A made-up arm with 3 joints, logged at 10 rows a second.
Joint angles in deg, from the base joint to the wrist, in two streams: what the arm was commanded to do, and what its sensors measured. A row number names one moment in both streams.
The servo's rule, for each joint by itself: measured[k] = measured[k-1] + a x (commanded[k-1-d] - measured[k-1]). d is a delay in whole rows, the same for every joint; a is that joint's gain. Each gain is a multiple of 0.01, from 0.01 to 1. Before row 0 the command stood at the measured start. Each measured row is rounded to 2 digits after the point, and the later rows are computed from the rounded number. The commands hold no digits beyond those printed.
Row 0, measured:
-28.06, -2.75, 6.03
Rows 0 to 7, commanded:
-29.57, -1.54, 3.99
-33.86, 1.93, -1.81
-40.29, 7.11, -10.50
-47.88, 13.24, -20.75
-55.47, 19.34, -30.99
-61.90, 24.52, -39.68
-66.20, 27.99, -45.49
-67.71, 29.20, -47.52
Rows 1 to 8, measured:
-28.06, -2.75, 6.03
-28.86, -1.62, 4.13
-31.51, 1.68, -1.39
-36.16, 6.73, -9.86
-42.37, 12.78, -19.99
-49.31, 18.88, -30.22
-55.98, 24.13, -39.02
-61.40, 27.72, -45.04
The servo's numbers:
d 1
a 0.53 0.93 0.93

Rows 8 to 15, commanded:
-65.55, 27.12, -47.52
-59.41, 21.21, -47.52
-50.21, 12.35, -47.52
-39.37, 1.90, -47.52
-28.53, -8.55, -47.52
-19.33, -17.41, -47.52
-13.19, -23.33, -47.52
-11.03, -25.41, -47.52
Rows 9 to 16, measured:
-64.74, 29.10, -47.35
-65.17, 27.26, -47.51
-62.12, 21.63, -47.52
-55.81, 13.00, -47.52
-47.10, 2.68, -47.52
-37.26, -7.76, -47.52
-27.76, -16.73, -47.52
-20.04, -22.87, -47.52

